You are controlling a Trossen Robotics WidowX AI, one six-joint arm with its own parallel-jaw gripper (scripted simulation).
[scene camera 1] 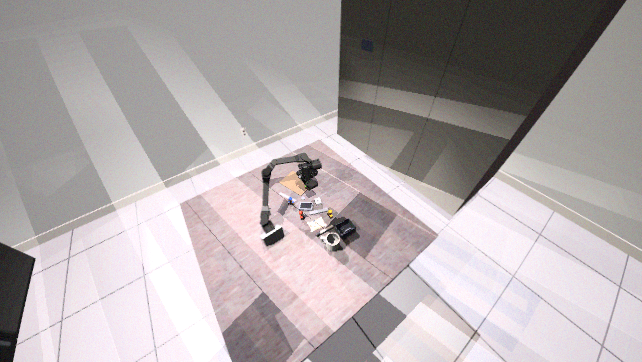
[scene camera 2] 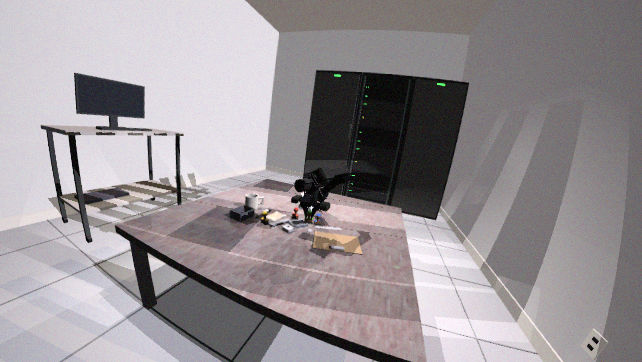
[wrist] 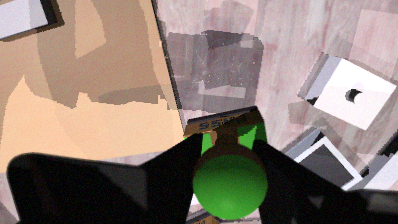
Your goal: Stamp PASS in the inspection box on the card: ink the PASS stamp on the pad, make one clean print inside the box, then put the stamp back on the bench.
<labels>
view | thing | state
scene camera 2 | tan sheet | -
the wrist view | my gripper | -
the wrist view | PASS stamp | -
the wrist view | tan sheet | -
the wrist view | ink pad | -
</labels>
